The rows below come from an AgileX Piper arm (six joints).
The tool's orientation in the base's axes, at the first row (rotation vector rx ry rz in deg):
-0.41, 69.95, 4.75
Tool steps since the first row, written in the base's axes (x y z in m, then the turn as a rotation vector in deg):
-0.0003, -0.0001, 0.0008, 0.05, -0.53, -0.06
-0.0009, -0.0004, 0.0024, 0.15, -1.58, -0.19
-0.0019, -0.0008, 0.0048, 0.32, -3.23, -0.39
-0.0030, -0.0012, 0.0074, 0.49, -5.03, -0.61
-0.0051, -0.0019, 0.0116, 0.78, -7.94, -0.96
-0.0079, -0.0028, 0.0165, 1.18, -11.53, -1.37
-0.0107, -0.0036, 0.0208, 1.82, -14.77, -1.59
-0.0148, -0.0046, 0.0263, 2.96, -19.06, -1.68
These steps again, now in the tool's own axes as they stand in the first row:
-0.0009, 0.0000, 0.0000, 0.04, -0.53, 0.00
-0.0026, -0.0002, 0.0000, 0.13, -1.59, 0.00
-0.0052, -0.0005, -0.0002, 0.28, -3.26, 0.00
-0.0080, -0.0007, -0.0003, 0.44, -5.07, 0.00
-0.0127, -0.0011, -0.0009, 0.69, -8.01, 0.00
-0.0183, -0.0016, -0.0019, 1.00, -11.63, 0.06
-0.0234, -0.0021, -0.0031, 1.23, -14.91, 0.42
-0.0300, -0.0026, -0.0051, 1.44, -19.27, 1.24

